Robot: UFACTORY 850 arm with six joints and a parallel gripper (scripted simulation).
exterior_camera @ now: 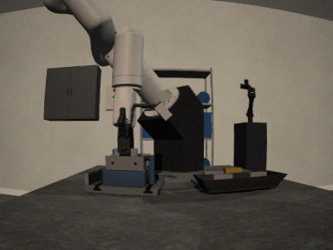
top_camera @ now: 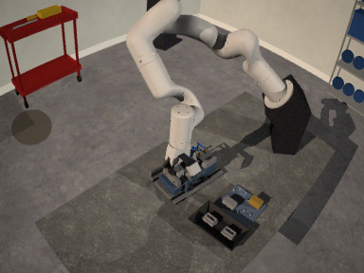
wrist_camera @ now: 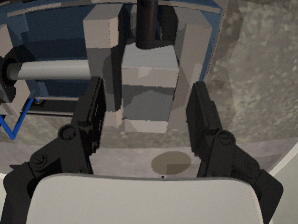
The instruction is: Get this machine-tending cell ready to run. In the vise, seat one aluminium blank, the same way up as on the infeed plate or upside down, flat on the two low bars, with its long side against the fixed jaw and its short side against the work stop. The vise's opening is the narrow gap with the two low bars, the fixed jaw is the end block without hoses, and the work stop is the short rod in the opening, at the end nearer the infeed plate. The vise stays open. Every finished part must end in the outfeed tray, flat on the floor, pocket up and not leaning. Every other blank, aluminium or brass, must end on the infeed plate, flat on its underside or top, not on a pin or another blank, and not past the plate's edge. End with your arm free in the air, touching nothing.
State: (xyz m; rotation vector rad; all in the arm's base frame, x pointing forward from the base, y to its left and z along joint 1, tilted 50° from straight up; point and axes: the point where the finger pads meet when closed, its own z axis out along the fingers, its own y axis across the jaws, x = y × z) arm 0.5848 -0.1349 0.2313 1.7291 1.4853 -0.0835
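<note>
My gripper is now 70 mm past the vise, 20 mm to the right of it and 80 mm above it. Round my hand: brass blank (90 mm behind, 370 mm to the left, 100 mm below).
</note>
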